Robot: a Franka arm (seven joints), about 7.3 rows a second.
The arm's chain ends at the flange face. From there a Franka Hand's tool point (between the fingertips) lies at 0.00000 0.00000 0.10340 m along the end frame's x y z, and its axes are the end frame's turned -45 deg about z.
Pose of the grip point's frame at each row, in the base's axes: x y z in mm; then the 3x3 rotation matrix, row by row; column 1 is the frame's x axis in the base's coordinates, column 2 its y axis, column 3 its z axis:
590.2 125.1 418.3; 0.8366 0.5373 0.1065; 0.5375 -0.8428 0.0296; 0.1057 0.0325 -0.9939
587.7 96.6 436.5; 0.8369 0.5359 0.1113; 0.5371 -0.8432 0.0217; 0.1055 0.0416 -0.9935
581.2 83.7 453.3; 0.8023 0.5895 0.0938; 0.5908 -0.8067 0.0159; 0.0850 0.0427 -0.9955
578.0 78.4 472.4; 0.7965 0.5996 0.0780; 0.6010 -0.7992 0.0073; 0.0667 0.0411 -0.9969
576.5 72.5 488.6; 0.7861 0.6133 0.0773; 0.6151 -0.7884 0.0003; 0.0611 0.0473 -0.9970
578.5 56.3 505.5; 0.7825 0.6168 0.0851; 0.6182 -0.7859 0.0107; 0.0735 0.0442 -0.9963
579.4 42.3 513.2; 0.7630 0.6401 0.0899; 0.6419 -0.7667 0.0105; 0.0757 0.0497 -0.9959
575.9 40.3 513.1; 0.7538 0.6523 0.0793; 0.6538 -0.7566 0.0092; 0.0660 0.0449 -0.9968
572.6 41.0 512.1; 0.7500 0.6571 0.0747; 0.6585 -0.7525 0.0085; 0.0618 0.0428 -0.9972
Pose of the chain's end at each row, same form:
579.2 122.0 521.1; 0.9715 -0.2116 0.1065; -0.2159 -0.9760 0.0296; 0.0977 -0.0518 -0.9939
576.2 94.4 539.2; 0.9707 -0.2128 0.1113; -0.2164 -0.9760 0.0217; 0.1040 -0.0452 -0.9935
571.5 82.1 556.2; 0.9842 -0.1505 0.0938; -0.1527 -0.9882 0.0159; 0.0903 -0.0299 -0.9955
569.9 77.6 575.5; 0.9872 -0.1392 0.0780; -0.1401 -0.9901 0.0073; 0.0762 -0.0181 -0.9969
568.5 72.5 591.7; 0.9895 -0.1222 0.0773; -0.1225 -0.9924 0.0003; 0.0767 -0.0098 -0.9970
569.7 55.2 608.5; 0.9895 -0.1172 0.0851; -0.1186 -0.9928 0.0107; 0.0832 -0.0207 -0.9963
570.1 41.2 616.2; 0.9921 -0.0869 0.0899; -0.0882 -0.9960 0.0105; 0.0887 -0.0184 -0.9959
567.7 39.3 616.2; 0.9943 -0.0718 0.0793; -0.0727 -0.9973 0.0092; 0.0784 -0.0149 -0.9968
564.9 40.1 615.2; 0.9950 -0.0657 0.0747; -0.0665 -0.9977 0.0085; 0.0740 -0.0134 -0.9972

